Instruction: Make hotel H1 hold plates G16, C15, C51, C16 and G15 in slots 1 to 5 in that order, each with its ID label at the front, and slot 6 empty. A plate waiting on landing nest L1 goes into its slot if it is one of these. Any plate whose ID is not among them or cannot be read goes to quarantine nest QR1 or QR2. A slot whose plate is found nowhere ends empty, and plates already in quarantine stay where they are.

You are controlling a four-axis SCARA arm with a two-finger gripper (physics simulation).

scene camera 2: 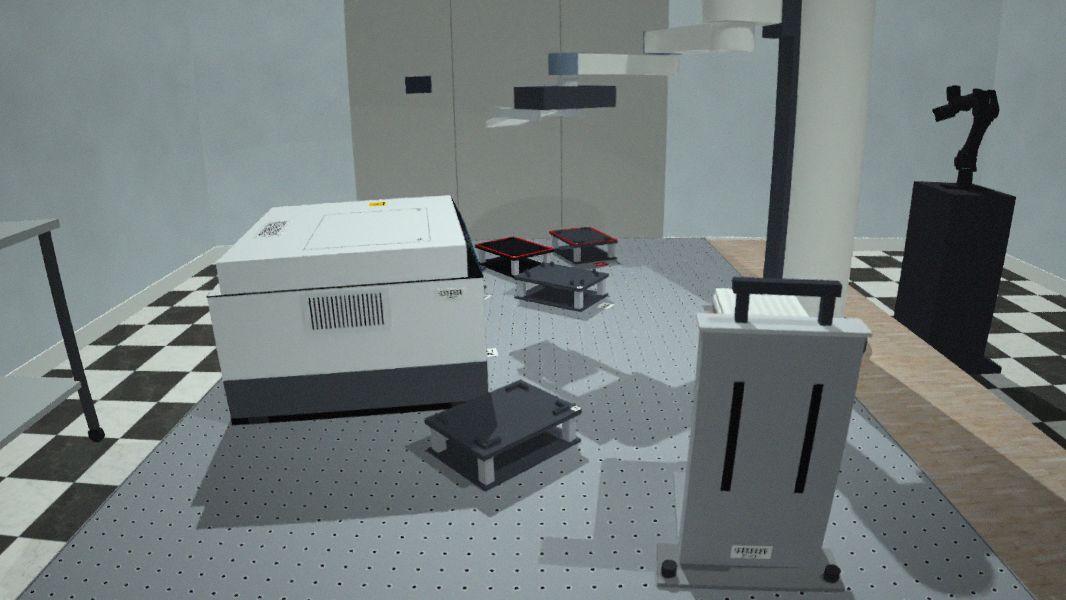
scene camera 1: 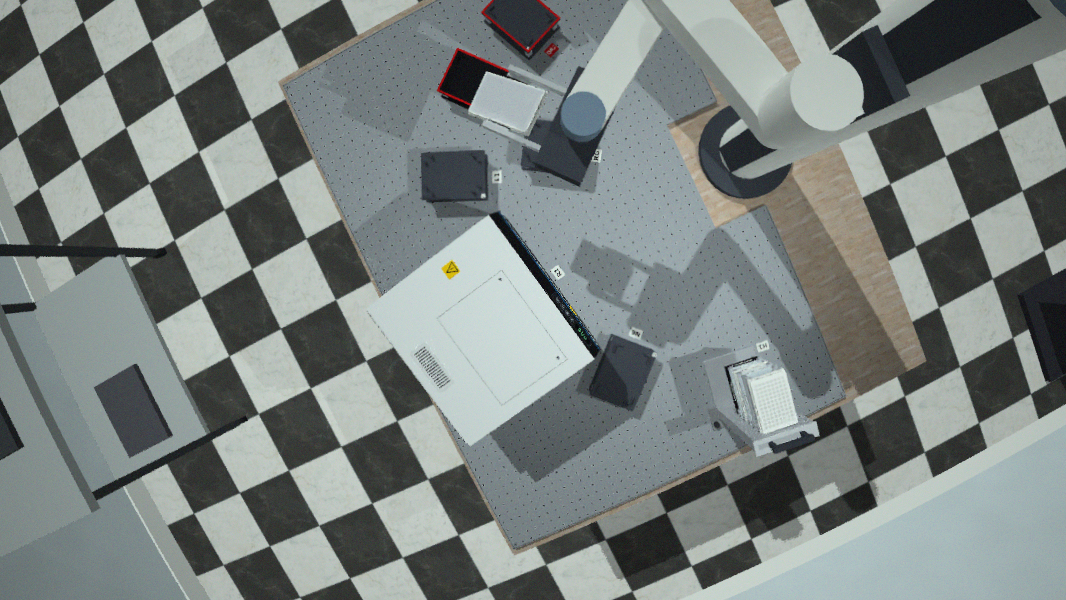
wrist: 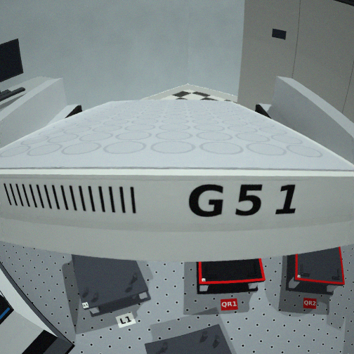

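Pixels of known places: gripper, fingertip midpoint: [scene camera 2: 513,111] [scene camera 1: 496,96]; arm's base, link origin: [scene camera 1: 744,151].
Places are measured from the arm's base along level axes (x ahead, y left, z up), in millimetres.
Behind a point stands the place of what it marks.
My gripper [scene camera 1: 496,96] {x 546, y -271, z 402 mm} [scene camera 2: 522,115] {x 546, y -271, z 402 mm} [wrist: 166,89] is shut on a white plate [scene camera 1: 509,103] {x 531, y -249, z 400 mm} [wrist: 170,142], labelled G51 at its front. It holds the plate level, high above the table. In scene camera 1 the plate partly covers quarantine nest QR1 [scene camera 1: 455,74] {x 598, y -493, z 63 mm} [scene camera 2: 513,247] {x 560, y -444, z 63 mm} [wrist: 231,270]. Nest QR2 [scene camera 1: 519,20] {x 392, y -544, z 62 mm} [scene camera 2: 584,237] {x 380, y -536, z 63 mm} [wrist: 320,270] is beyond. No plate shows on either nest. Landing nest L1 [scene camera 1: 453,175] {x 714, y -264, z 63 mm} [wrist: 107,280] bears no plate. Hotel H1 [scene camera 2: 772,447] {x 291, y 624, z 159 mm} holds white plates [scene camera 1: 773,400] {x 281, y 524, z 257 mm}; their IDs and slots cannot be read.
A large white instrument [scene camera 1: 492,327] {x 762, y 112, z 256 mm} [scene camera 2: 350,275] {x 750, y 295, z 225 mm} stands beside L1. The dark nest N6 [scene camera 1: 625,371] {x 539, y 374, z 62 mm} [scene camera 2: 507,417] {x 541, y 387, z 63 mm} stands between it and the hotel. The nest RG [scene camera 2: 563,277] {x 448, y -195, z 63 mm} [wrist: 195,344] is largely hidden below the gripper in scene camera 1. The arm's column [scene camera 2: 828,149] {x 19, y 72, z 364 mm} rises beside the table.
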